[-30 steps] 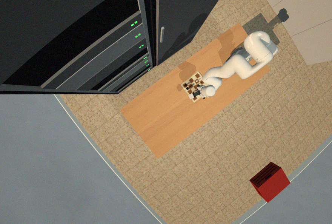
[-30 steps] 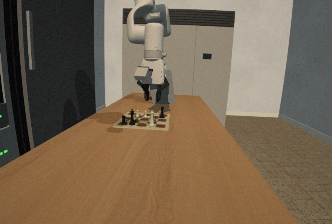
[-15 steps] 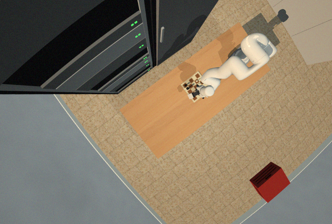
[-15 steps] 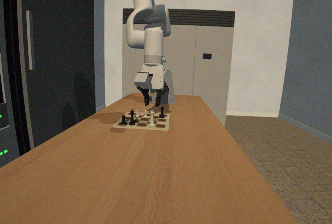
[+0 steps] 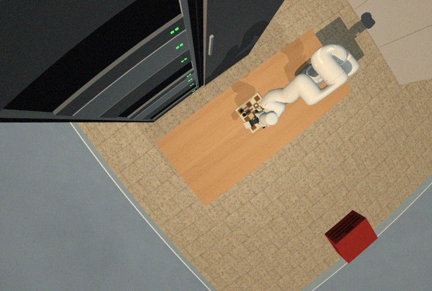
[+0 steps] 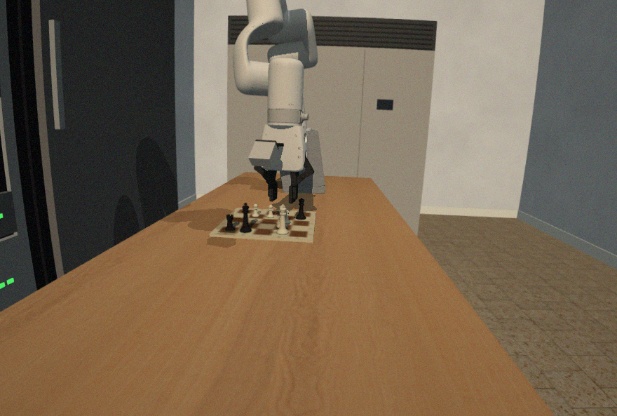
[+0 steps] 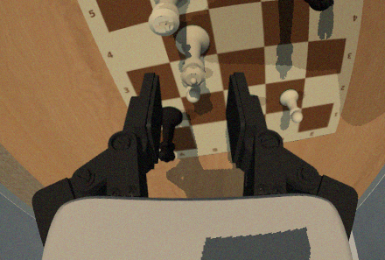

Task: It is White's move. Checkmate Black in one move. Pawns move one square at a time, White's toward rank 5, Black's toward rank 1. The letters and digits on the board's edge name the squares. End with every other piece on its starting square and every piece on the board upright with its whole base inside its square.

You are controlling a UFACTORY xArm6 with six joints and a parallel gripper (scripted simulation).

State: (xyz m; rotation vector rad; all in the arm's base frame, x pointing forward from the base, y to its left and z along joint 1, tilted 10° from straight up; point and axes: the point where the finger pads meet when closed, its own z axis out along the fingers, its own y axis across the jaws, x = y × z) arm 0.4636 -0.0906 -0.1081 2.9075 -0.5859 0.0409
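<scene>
Right now the tall white piece is 50 mm below my hand and 40 mm ahead of it. Round my hand: black chess piece: 80 mm to the right, 50 mm below, 30 mm ahead; chessboard: 80 mm below, 40 mm behind, 30 mm to the right.
</scene>
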